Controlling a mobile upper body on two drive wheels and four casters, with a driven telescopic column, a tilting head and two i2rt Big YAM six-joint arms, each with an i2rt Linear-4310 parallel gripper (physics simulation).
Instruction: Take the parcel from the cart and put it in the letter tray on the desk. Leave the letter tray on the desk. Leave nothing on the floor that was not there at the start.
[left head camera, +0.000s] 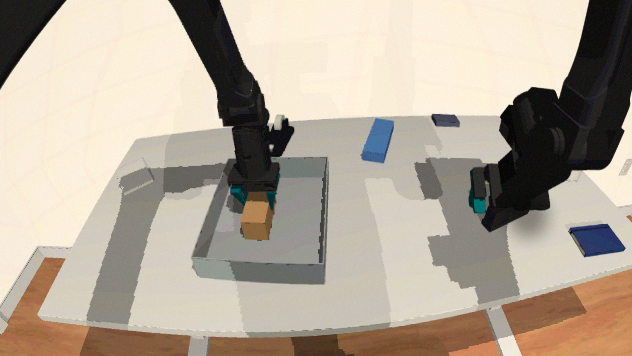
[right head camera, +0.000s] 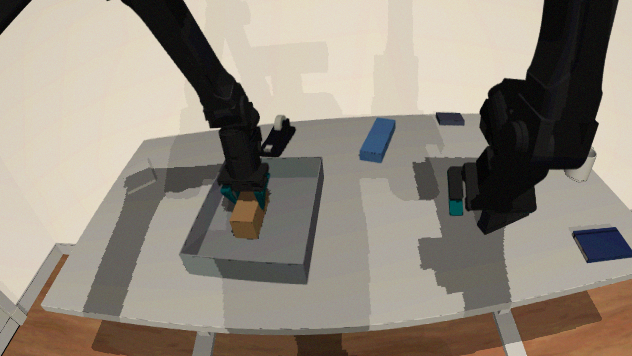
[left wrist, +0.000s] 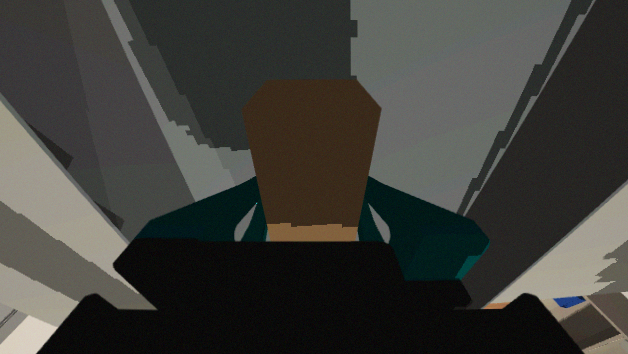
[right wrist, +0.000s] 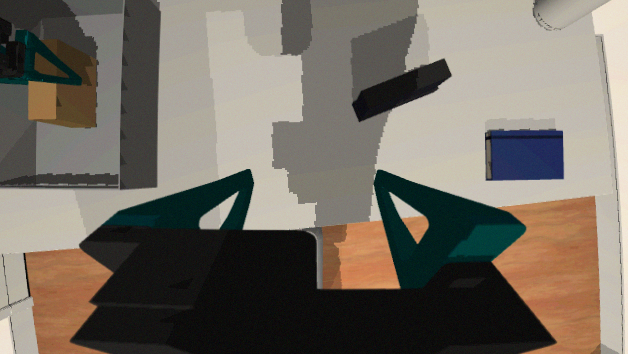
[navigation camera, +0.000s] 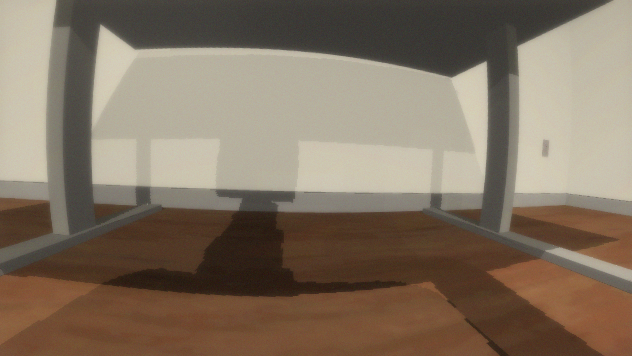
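Note:
The parcel, a brown box, is inside the outline of the grey, open letter tray on the desk. My left gripper is shut on the parcel's upper part and points down into the tray. I cannot tell whether the parcel's underside touches the tray floor. My right gripper is open and empty, over the desk at the right of the head views. I cannot make out the cart.
A tape dispenser stands behind the tray. A blue box and a small dark box lie farther back. A blue notebook, a white cup and a black block are at the right. Desk legs stand below.

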